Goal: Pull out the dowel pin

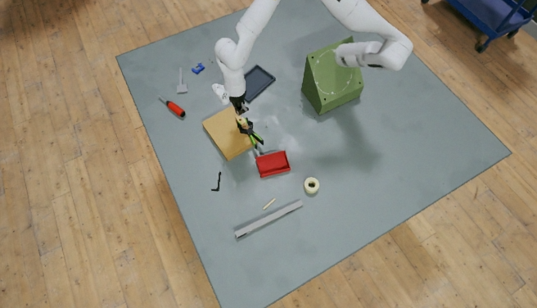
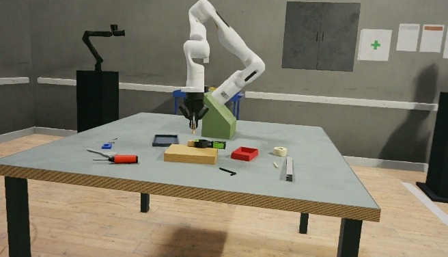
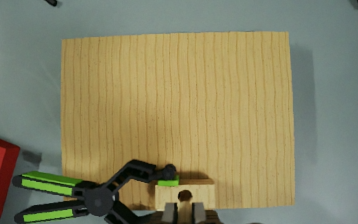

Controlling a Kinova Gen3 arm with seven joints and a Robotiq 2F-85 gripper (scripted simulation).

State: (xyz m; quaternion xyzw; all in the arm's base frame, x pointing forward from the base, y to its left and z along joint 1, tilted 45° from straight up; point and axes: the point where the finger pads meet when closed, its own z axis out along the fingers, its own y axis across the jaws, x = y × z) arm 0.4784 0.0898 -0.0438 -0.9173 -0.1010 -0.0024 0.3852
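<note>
Right now the red tray is 22 cm to the left of my hand, 12 cm below it and 5 cm behind it. Round my hand: small wooden block: 8 cm below; bench board: 10 cm below, 5 cm ahead, 2 cm to the left; dowel pin: 2 cm below.
</note>
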